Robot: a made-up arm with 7 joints.
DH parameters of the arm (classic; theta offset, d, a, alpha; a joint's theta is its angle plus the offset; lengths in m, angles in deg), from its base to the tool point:
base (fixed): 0 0.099 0 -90
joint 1: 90 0.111 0.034 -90
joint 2: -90 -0.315 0.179 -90
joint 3: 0 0.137 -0.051 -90
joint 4: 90 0.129 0.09 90
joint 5: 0 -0.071 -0.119 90
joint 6: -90 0.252 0.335 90
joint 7: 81.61 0 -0.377 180
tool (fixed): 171.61 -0.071 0 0
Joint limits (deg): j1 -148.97..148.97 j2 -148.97..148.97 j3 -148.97..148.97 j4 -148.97..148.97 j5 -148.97..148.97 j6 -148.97..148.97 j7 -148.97..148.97
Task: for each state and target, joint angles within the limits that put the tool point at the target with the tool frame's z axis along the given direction. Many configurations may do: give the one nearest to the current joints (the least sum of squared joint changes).
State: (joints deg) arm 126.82 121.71 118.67 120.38 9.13 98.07 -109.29
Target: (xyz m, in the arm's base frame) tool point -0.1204 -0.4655 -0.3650 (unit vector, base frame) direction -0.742 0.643 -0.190
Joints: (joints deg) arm 90.08 141.03 135.17 111.37 12.49 121.15 -114.99
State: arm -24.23 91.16 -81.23 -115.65 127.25 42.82 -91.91
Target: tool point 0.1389 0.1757 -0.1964 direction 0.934 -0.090 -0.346
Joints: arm -44.16 59.70 -98.91 -93.07 127.77 34.00 -88.93
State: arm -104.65 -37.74 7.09 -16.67 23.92 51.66 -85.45
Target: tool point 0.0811 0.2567 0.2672 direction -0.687 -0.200 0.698
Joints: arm -82.54 -48.34 17.57 -4.29 31.99 33.64 -65.94
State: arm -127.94 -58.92 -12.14 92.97 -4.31 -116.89 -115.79
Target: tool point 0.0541 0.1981 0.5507 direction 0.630 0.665 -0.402
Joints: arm -112.49 -43.80 -53.29 100.06 25.60 -120.44 -86.67
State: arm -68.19 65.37 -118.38 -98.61 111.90 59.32 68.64
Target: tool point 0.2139 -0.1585 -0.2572 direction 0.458 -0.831 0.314
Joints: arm -83.40 94.16 -148.97 -124.92 63.52 94.23 60.49
